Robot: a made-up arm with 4 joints. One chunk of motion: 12 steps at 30 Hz.
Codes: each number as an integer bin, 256 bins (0 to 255) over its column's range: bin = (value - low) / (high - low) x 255, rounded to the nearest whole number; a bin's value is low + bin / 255 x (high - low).
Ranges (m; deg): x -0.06..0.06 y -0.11..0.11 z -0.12..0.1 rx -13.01..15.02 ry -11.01..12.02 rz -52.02..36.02
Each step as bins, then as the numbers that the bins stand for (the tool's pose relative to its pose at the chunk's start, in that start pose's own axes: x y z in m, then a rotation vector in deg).
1 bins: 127 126 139 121 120 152
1 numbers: -0.0002 -0.0013 -0.0001 0.29 -0.17 0.46
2 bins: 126 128 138 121 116 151
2 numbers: -0.0007 0.0004 -0.0009 0.29 -0.53 0.11
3 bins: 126 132 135 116 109 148
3 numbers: -0.0007 0.0039 -0.0035 -0.26 -1.17 -0.92
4 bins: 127 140 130 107 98 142
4 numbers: -0.0002 0.0108 -0.0078 -1.25 -2.16 -2.99
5 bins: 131 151 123 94 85 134
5 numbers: 0.0016 0.0203 -0.0139 -2.68 -3.33 -5.76
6 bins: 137 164 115 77 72 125
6 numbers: 0.0045 0.0315 -0.0208 -4.55 -4.51 -8.86
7 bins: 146 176 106 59 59 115
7 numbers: 0.0087 0.0418 -0.0285 -6.52 -5.68 -12.32
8 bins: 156 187 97 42 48 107
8 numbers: 0.0134 0.0513 -0.0363 -8.39 -6.67 -15.08
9 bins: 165 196 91 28 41 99
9 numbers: 0.0176 0.0591 -0.0415 -9.93 -7.31 -17.84
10 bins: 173 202 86 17 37 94
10 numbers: 0.0214 0.0643 -0.0458 -11.14 -7.67 -19.57
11 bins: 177 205 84 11 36 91
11 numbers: 0.0233 0.0669 -0.0475 -11.80 -7.76 -20.60
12 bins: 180 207 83 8 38 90
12 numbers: 0.0247 0.0686 -0.0484 -12.13 -7.58 -20.95
